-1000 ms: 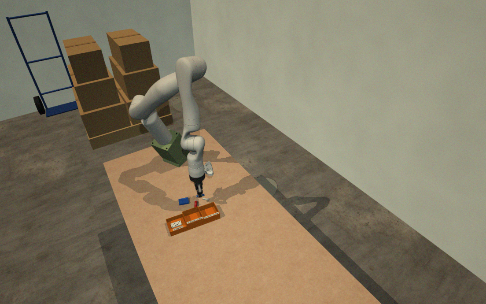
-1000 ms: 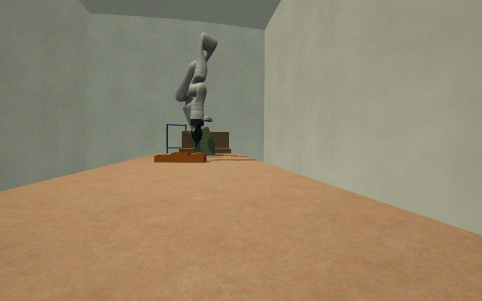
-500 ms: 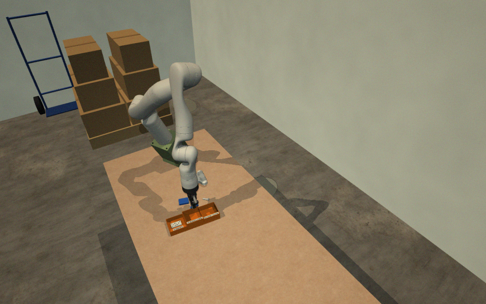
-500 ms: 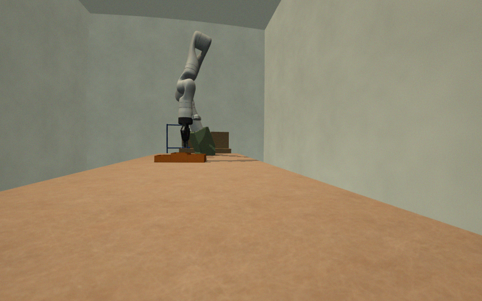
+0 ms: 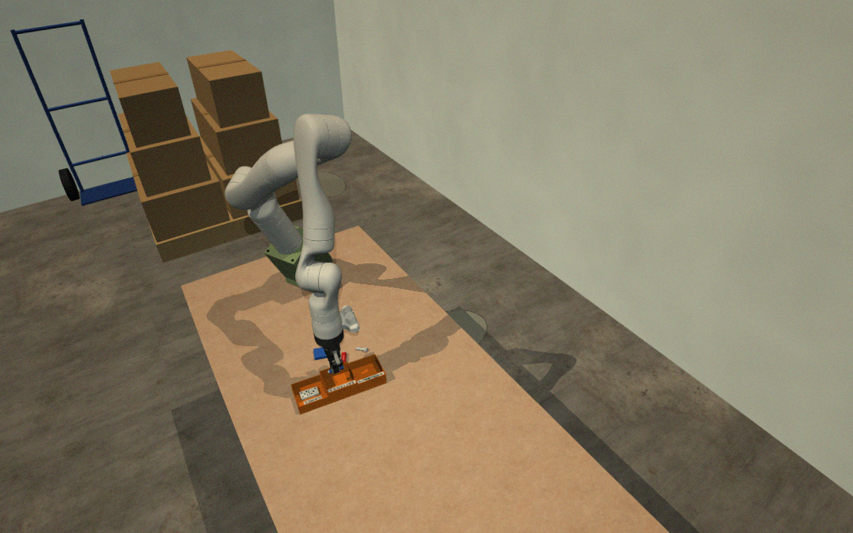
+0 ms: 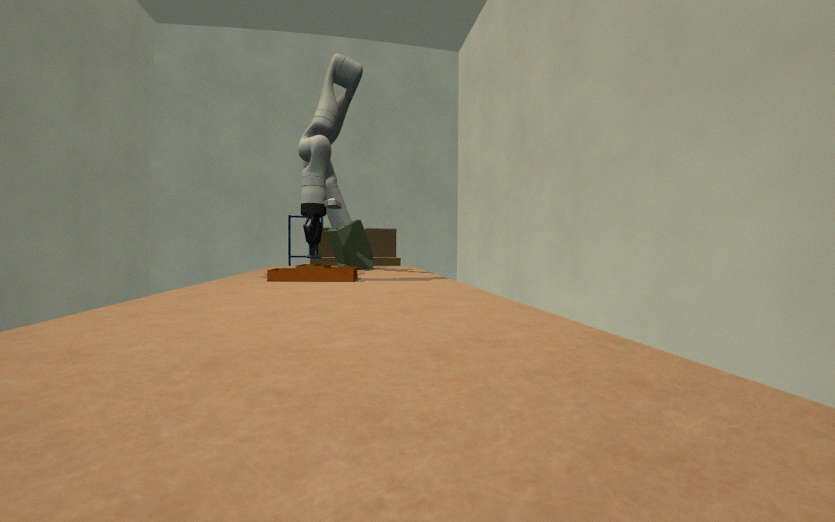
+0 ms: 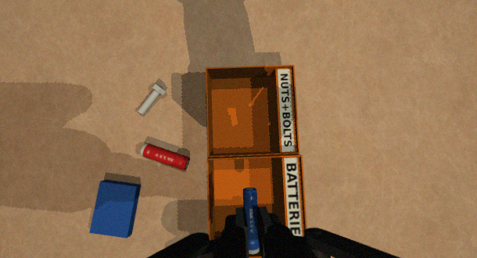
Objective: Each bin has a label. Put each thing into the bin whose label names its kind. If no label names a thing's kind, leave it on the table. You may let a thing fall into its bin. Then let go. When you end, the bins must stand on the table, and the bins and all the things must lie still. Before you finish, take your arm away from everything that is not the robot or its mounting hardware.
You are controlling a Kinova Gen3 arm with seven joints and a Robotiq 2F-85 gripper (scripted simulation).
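My gripper is now 7 cm above the joined orange bins and 1 cm short of it. From my hand the other things lie so: thin blue stick-like thing 2 cm below; then red battery 8 cm below, 8 cm behind, 5 cm to the left; then white domino 8 cm to the right, 8 cm below, 1 cm behind.
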